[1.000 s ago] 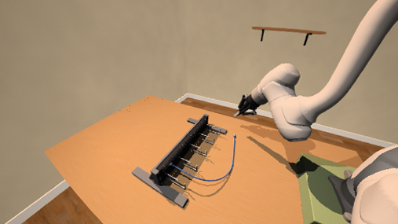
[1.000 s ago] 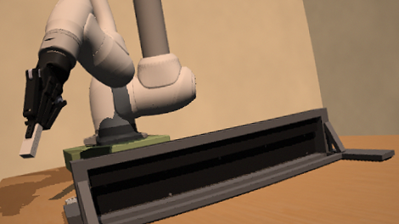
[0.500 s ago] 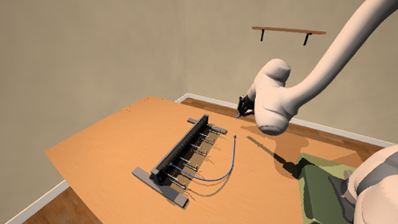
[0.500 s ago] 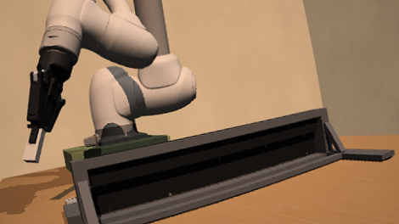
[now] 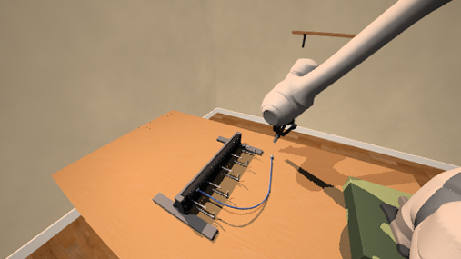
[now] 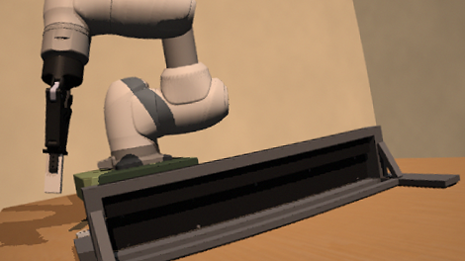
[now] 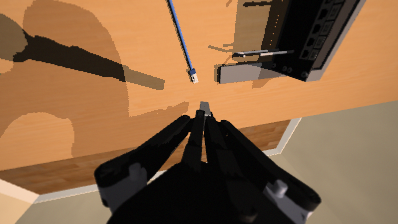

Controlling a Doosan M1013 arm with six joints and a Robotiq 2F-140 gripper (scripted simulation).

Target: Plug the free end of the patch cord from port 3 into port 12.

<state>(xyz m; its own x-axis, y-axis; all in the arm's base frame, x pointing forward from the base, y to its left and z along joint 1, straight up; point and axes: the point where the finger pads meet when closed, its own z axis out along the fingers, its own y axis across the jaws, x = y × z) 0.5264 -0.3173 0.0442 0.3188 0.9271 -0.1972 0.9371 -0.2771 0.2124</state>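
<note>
Now: the plug 30 mm to the left of my hand and 110 mm below it.
</note>
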